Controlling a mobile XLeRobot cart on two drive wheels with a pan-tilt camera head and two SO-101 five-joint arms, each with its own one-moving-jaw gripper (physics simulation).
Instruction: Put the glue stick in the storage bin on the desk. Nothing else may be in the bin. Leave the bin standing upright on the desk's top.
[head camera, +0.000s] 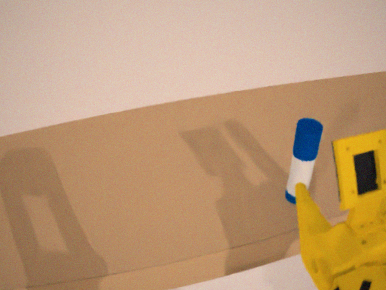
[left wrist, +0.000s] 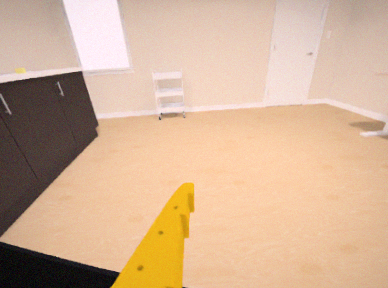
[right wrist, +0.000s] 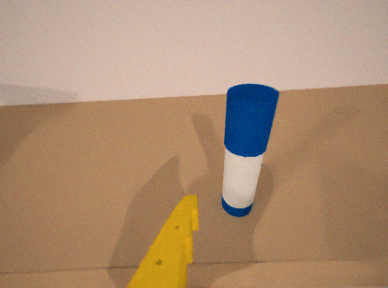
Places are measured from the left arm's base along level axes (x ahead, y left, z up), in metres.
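Where they show: left end effector, tool point: (left wrist: 193, 193); right end effector, tool point: (head camera: 302, 187) (right wrist: 197, 207).
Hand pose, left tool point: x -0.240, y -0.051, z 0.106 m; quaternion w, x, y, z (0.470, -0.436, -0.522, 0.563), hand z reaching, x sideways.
After its pixels a point has its place.
The glue stick (head camera: 306, 150) @(z 0.197, x 0.293, y -0.248 m) (right wrist: 243, 172) @(z 0.171, x 0.293, y -0.252 m), white with a blue cap and blue base, stands upright on a brown surface (head camera: 150, 150) @(z 0.125, x 0.385, y -0.092 m) (right wrist: 75, 200) @(z 0.125, x 0.279, y -0.121 m). My right gripper (head camera: 326, 172) @(z 0.193, x 0.250, y -0.236 m) (right wrist: 191, 202) is open and empty. In the head view its jaw tip overlaps the stick's lower white part. In the right wrist view one notched jaw shows, with its tip left of the stick's base; the other jaw is out of the picture. Whether the jaw touches the stick is not clear. My left gripper (left wrist: 188, 190) is fully open, one jaw in view over floor. The storage bin does not show.
A pale wall (head camera: 125, 50) @(z 0.216, x 0.476, y -0.058 m) (right wrist: 150, 45) @(z 0.205, x 0.490, y -0.106 m) rises behind the brown surface, whose front edge runs low in both views. Gripper and arm shadows fall on it. In the left wrist view are dark cabinets (left wrist: 45, 125) @(z -0.283, x -1.223, y -1.556 m), a white cart (left wrist: 169, 76) @(z -0.085, x -2.813, y -0.940 m) and a door (left wrist: 297, 55) @(z 0.126, x -3.757, y 1.144 m).
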